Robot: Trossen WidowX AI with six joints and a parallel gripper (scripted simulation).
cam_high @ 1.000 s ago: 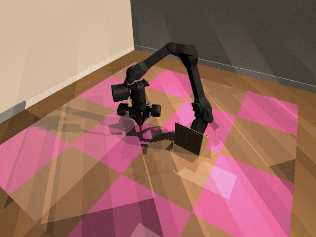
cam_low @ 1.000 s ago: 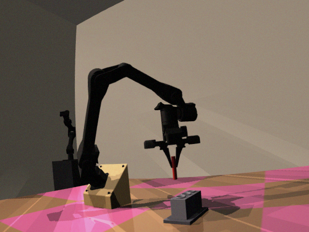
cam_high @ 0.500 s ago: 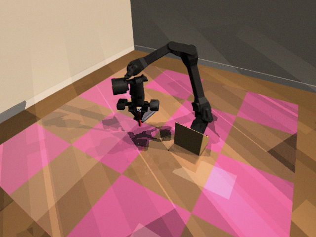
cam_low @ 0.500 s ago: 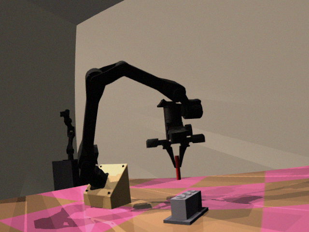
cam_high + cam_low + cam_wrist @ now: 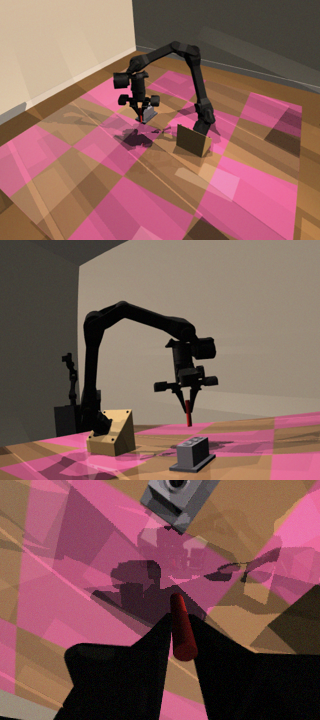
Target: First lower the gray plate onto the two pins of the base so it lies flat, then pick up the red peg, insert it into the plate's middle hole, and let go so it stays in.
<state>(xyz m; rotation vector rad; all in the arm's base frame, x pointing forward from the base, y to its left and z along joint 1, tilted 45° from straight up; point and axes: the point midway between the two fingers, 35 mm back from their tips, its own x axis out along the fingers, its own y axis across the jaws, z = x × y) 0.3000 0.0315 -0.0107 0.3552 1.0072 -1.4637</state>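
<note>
Now: the gray plate 13 cm to the right of my gripper tip, 7 cm below it and 4 cm ahead of it. From my gripper tip the other things lie so: red peg (right at my gripper tip).
</note>
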